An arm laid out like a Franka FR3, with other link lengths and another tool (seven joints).
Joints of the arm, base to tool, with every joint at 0 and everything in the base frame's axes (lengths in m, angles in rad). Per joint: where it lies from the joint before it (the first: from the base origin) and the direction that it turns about. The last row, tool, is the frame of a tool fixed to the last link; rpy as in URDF.
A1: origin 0 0 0.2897 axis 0 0 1
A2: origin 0 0 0 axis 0 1 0
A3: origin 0 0 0.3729 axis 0 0 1
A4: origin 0.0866 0 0 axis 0 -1 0
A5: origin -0.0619 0 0.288 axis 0 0 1
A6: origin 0 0 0 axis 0 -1 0
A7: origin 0.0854 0 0 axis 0 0 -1
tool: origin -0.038 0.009 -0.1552 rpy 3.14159 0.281 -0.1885
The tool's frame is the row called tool.
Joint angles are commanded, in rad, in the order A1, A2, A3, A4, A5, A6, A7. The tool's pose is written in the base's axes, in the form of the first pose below.
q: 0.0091 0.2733 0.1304 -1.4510 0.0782 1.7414 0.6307
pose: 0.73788 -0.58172 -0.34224 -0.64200 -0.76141 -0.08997 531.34 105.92 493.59
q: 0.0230 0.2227 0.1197 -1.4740 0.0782 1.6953 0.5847
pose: 0.76447 -0.54407 -0.34580 -0.60023 -0.79640 -0.07393 508.97 106.03 508.66
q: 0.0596 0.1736 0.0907 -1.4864 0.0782 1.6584 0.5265
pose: 0.80291 -0.49248 -0.33586 -0.54260 -0.83709 -0.06969 488.28 108.44 526.21
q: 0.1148 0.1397 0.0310 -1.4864 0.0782 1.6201 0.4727
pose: 0.82853 -0.45270 -0.32955 -0.49723 -0.86546 -0.06121 473.18 105.77 539.89
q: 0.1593 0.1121 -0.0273 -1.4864 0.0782 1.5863 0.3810
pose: 0.86306 -0.38642 -0.32527 -0.42569 -0.90310 -0.05662 460.26 96.77 550.77
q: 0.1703 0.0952 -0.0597 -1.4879 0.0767 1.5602 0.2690
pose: 0.89441 -0.30596 -0.32623 -0.34066 -0.93865 -0.05363 451.59 82.64 556.50
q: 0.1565 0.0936 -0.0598 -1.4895 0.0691 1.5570 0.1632
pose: 0.92021 -0.22395 -0.32103 -0.25282 -0.96619 -0.05066 450.31 71.20 556.13
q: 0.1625 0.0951 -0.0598 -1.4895 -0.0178 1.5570 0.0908
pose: 0.93873 -0.17612 -0.29625 -0.17512 -0.98409 0.03012 450.92 57.79 553.96
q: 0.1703 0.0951 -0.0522 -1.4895 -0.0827 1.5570 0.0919
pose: 0.94347 -0.18019 -0.27818 -0.16065 -0.98274 0.09171 451.21 54.49 553.70
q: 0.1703 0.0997 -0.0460 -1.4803 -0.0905 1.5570 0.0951
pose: 0.94561 -0.17913 -0.27153 -0.15813 -0.98259 0.09753 453.16 56.37 554.66
